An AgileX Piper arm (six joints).
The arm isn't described. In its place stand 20 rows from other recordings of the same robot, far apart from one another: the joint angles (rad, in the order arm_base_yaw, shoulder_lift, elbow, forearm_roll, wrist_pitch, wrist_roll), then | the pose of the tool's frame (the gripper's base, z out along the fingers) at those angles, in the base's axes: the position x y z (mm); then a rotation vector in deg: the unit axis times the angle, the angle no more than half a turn.
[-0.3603 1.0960 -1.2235 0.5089 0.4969 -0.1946] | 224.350, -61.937, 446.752, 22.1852, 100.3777, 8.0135
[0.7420 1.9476 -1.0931 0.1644 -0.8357 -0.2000] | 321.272, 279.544, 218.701, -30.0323, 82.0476, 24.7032
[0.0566 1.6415 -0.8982 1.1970 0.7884 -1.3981] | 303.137, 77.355, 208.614, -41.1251, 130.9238, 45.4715
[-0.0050 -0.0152 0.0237 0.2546 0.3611 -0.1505] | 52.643, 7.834, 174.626, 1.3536, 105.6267, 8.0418
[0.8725 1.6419 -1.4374 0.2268 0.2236 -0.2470] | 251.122, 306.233, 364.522, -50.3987, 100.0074, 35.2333
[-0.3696 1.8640 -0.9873 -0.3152 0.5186 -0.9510] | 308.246, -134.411, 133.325, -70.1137, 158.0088, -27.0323
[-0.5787 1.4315 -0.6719 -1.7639 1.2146 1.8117] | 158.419, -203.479, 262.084, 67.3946, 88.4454, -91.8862
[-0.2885 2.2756 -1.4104 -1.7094 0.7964 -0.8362] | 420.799, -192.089, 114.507, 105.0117, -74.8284, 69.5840
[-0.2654 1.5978 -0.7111 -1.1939 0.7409 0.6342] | 243.036, -125.242, 175.891, -1.4929, 157.8056, -64.4597
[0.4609 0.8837 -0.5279 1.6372 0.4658 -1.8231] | 140.779, 115.439, 301.507, -50.4547, 91.4982, 35.4809
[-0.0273 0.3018 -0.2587 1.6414 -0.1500 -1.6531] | 80.909, -15.779, 279.839, 7.5366, 87.8845, -8.3271
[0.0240 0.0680 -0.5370 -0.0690 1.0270 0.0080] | 3.351, -5.290, 290.654, -0.9058, 116.8928, -3.5851
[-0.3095 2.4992 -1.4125 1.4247 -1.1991 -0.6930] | 385.524, -211.348, 41.100, 74.6395, 84.6938, -65.9417
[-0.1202 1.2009 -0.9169 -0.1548 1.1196 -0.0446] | 204.203, -37.382, 285.682, 2.1388, 165.6118, -13.9734
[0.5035 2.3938 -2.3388 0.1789 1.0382 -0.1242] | 459.155, 268.855, 241.156, -42.6482, 142.5360, 21.3526
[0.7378 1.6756 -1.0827 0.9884 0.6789 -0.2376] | 222.956, 267.175, 235.774, -23.2724, 155.8771, 67.7125
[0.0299 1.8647 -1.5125 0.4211 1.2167 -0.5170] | 375.364, 46.132, 254.207, -34.4981, 163.1558, 31.1184
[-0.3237 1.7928 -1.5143 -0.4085 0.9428 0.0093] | 360.295, -151.733, 287.365, 12.7499, 154.7709, -35.1204
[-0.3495 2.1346 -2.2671 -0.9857 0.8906 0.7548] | 438.171, -222.472, 391.502, 45.5551, 102.8744, -52.5730
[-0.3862 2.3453 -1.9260 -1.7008 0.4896 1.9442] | 490.774, -245.366, 215.939, 49.9058, 92.7500, -31.8537
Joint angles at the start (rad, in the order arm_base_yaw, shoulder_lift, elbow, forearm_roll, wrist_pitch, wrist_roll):
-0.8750 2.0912 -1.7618 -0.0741 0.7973 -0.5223
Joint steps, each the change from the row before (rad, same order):
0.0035 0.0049 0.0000 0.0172 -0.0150 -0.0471
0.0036 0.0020 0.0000 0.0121 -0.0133 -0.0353
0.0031 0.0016 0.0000 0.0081 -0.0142 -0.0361
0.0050 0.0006 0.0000 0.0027 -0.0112 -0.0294
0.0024 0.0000 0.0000 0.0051 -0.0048 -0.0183
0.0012 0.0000 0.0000 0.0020 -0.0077 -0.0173
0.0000 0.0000 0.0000 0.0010 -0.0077 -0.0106
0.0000 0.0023 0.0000 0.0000 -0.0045 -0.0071
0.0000 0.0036 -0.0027 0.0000 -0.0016 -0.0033
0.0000 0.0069 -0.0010 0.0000 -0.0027 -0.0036
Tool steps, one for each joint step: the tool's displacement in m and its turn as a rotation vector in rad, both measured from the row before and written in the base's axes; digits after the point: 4 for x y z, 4 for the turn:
0.0032 0.0005 -0.0017 -0.0106 0.0004 0.0407
0.0027 0.0007 -0.0004 -0.0118 -0.0015 0.0314
0.0024 0.0003 -0.0001 -0.0160 0.0010 0.0322
0.0026 0.0010 0.0003 -0.0161 0.0036 0.0294
0.0013 0.0007 0.0002 -0.0066 0.0009 0.0166
0.0009 0.0000 0.0004 -0.0105 0.0009 0.0153
0.0004 -0.0004 0.0004 -0.0089 -0.0012 0.0087
0.0004 -0.0004 -0.0009 -0.0042 0.0016 0.0060
0.0005 -0.0006 -0.0008 -0.0017 0.0010 0.0028
0.0007 -0.0008 -0.0029 0.0011 0.0037 0.0030

